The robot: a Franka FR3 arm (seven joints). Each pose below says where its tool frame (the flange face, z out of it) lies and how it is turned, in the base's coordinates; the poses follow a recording.
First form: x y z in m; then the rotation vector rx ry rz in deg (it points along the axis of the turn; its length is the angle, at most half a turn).
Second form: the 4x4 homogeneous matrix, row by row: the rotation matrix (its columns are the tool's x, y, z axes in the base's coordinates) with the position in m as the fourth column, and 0 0 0 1 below. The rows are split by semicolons. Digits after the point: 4 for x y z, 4 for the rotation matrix.
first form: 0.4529 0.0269 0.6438 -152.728 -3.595 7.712
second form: 0.9941 0.0215 -0.1059 0.4529; 0.0673 -0.8897 0.4516 0.0269; -0.0845 -0.4561 -0.8859 0.6438; 0 0 0 1
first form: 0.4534 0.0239 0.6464 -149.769 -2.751 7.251
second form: 0.9950 0.0100 -0.0993 0.4534; 0.0584 -0.8651 0.4981 0.0239; -0.0809 -0.5014 -0.8614 0.6464; 0 0 0 1
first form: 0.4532 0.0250 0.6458 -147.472 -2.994 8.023
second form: 0.9938 0.0083 -0.1109 0.4532; 0.0663 -0.8447 0.5311 0.0250; -0.0892 -0.5352 -0.8400 0.6458; 0 0 0 1
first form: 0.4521 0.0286 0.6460 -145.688 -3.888 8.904
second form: 0.9919 0.0145 -0.1262 0.4521; 0.0827 -0.8279 0.5548 0.0286; -0.0964 -0.5608 -0.8223 0.6460; 0 0 0 1
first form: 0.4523 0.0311 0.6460 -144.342 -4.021 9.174
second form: 0.9913 0.0137 -0.1309 0.4523; 0.0870 -0.8146 0.5734 0.0311; -0.0988 -0.5798 -0.8087 0.6460; 0 0 0 1
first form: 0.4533 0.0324 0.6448 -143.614 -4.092 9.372
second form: 0.9909 0.0130 -0.1342 0.4533; 0.0896 -0.8073 0.5833 0.0324; -0.1007 -0.5900 -0.8011 0.6448; 0 0 0 1
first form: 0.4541 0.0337 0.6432 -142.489 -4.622 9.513
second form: 0.9902 0.0178 -0.1389 0.4541; 0.0982 -0.7955 0.5979 0.0337; -0.0998 -0.6057 -0.7894 0.6432; 0 0 0 1
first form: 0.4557 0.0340 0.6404 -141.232 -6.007 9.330
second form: 0.9891 0.0346 -0.1435 0.4557; 0.1163 -0.7812 0.6133 0.0340; -0.0909 -0.6233 -0.7767 0.6404; 0 0 0 1
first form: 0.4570 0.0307 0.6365 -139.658 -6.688 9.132
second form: 0.9885 0.0423 -0.1454 0.4570; 0.1259 -0.7633 0.6336 0.0307; -0.0842 -0.6446 -0.7598 0.6365; 0 0 0 1
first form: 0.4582 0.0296 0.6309 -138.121 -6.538 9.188
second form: 0.9884 0.0384 -0.1468 0.4582; 0.1261 -0.7460 0.6539 0.0296; -0.0844 -0.6648 -0.7422 0.6309; 0 0 0 1
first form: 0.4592 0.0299 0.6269 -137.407 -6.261 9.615
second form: 0.9879 0.0321 -0.1515 0.4592; 0.1256 -0.7382 0.6628 0.0299; -0.0906 -0.6738 -0.7333 0.6269; 0 0 0 1
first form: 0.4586 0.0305 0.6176 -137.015 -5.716 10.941
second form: 0.9860 0.0183 -0.1657 0.4586; 0.1256 -0.7351 0.6662 0.0305; -0.1096 -0.6777 -0.7271 0.6176; 0 0 0 1
